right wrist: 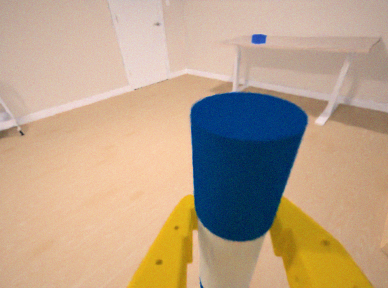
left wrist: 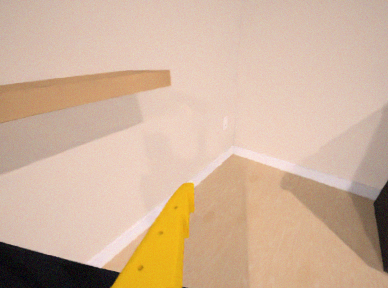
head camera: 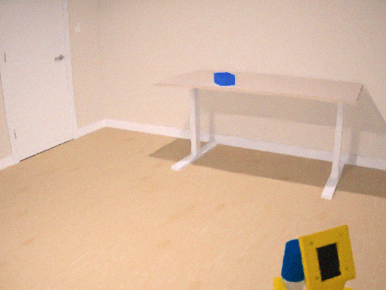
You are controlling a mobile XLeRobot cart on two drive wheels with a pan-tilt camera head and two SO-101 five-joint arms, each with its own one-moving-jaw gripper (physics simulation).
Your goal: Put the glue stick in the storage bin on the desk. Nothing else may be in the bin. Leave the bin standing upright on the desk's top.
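Observation:
The glue stick, with a blue cap and a white body, stands out above the jaws of my right gripper, which is shut on it. The blue storage bin stands small and far off on the desk, near its left end; its inside is too small to see. The gripper and stick are well short of the desk. My left gripper shows one notched jaw in the left wrist view, so it is fully open, with no thing against that jaw.
The desk has white legs with feet on the wooden floor. A white door is at the left. In the left wrist view a brown board edge juts along the wall, and a dark block shows at the right edge.

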